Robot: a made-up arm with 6 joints.
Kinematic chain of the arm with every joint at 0, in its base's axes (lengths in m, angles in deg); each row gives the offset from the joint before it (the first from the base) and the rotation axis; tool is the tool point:
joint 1: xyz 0 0 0.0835 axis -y
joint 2: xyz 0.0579 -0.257 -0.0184 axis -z
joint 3: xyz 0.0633 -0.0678 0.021 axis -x
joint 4: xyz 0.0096 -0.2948 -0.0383 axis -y
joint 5: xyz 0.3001 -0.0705 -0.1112 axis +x
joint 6: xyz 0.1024 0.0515 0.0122 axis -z
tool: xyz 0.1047 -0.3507 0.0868
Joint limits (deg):
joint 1: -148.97..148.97
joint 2: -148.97..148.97
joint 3: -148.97..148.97
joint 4: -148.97..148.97
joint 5: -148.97..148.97
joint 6: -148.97..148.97
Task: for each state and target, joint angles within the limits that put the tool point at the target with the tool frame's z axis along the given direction. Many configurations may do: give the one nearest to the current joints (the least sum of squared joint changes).
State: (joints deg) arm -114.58 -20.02 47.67 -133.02 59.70 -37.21
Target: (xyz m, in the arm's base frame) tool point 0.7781 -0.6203 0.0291 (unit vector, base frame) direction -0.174 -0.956 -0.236
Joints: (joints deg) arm -142.97 18.77 78.34 -143.70 14.27 -26.96
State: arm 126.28 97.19 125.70 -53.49 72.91 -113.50
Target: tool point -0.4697 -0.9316 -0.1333 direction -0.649 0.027 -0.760
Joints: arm 148.86 67.36 93.86 -21.91 84.22 -134.18
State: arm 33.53 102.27 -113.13 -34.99 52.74 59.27
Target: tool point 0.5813 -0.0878 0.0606 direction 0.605 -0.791 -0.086
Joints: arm 42.25 62.58 -120.00 -74.12 23.49 63.56
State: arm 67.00 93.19 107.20 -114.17 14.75 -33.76
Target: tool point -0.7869 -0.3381 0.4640 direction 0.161 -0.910 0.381
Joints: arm 58.78 60.30 125.92 -96.45 -0.43 -7.43
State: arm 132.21 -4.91 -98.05 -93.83 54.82 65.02
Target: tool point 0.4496 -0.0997 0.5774 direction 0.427 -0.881 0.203
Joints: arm 102.99 34.40 -105.21 -37.18 15.66 51.38
